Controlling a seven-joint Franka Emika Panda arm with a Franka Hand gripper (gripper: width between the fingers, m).
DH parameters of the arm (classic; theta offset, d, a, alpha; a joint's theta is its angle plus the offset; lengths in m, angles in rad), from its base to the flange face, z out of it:
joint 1: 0 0.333 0 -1.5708
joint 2: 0 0 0 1.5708
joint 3: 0 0.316 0.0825 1.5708
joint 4: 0 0 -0.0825 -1.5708
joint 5: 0 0.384 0 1.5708
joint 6: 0 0 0.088 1.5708
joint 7: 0 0.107 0 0
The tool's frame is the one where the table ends.
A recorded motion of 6 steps. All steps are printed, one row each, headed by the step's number.
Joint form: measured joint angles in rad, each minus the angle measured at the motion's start. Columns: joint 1, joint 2, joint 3, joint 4, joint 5, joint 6, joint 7.
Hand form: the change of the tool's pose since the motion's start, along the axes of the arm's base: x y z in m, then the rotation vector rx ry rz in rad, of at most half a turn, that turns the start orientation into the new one. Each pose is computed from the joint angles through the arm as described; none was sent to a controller.
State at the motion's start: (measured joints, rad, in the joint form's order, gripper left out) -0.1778 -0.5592 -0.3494 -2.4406 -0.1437 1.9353 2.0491
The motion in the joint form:
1: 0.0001 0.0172 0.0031 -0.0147 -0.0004 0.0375 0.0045
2: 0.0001 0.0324 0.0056 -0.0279 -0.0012 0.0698 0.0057
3: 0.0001 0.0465 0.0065 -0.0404 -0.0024 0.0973 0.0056
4: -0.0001 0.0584 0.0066 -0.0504 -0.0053 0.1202 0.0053
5: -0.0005 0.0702 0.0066 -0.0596 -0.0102 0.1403 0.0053
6: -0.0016 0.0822 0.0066 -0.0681 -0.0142 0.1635 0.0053
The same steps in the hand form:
1: 0.0052 0.0011 -0.0095 -0.0076 -0.0038 -0.0006
2: 0.0093 0.0021 -0.0182 -0.0140 -0.0061 0.0016
3: 0.0123 0.0027 -0.0268 -0.0186 -0.0059 0.0041
4: 0.0145 0.0028 -0.0338 -0.0237 -0.0053 0.0065
5: 0.0162 0.0028 -0.0407 -0.0295 -0.0023 0.0093
6: 0.0182 0.0024 -0.0470 -0.0361 -0.0029 0.0109

